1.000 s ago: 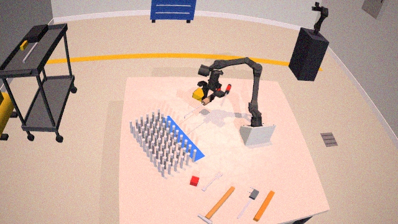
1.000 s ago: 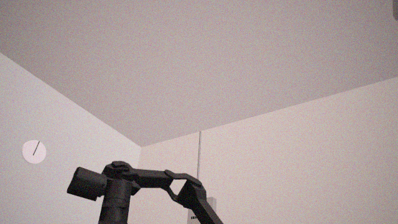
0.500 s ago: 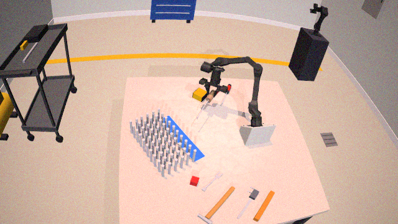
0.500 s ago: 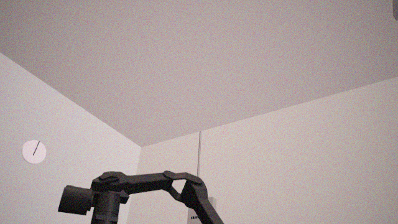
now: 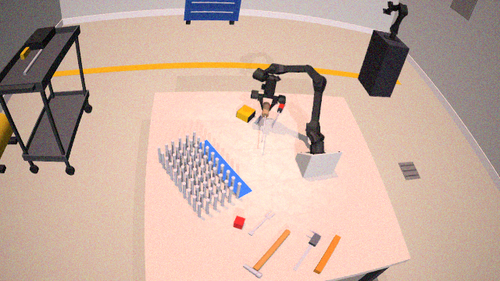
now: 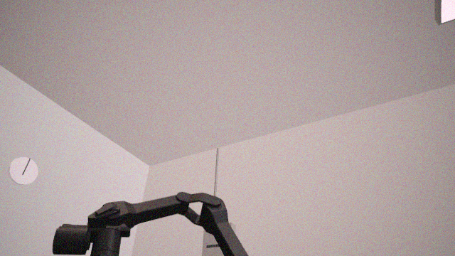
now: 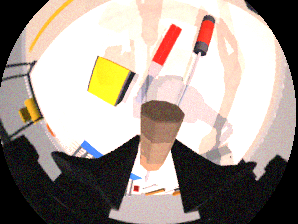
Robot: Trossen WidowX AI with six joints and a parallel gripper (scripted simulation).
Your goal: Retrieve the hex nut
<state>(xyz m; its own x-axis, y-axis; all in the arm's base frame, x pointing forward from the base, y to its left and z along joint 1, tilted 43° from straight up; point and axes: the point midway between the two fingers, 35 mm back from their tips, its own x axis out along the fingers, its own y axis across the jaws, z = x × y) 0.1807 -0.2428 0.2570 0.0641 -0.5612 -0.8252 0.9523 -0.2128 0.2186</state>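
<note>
Right now my gripper tip is 3 cm short of the brown-handled screwdriver, 10 cm to the right of it and 1 cm above it. The rest, counted from my gripper tip: blue taped strip 27 cm ahead, 28 cm to the left, 12 cm below; then yellow block 8 cm ahead, 9 cm to the right, 10 cm below; then fork-ended tool 15 cm ahead, 63 cm to the left, 12 cm below.
</note>
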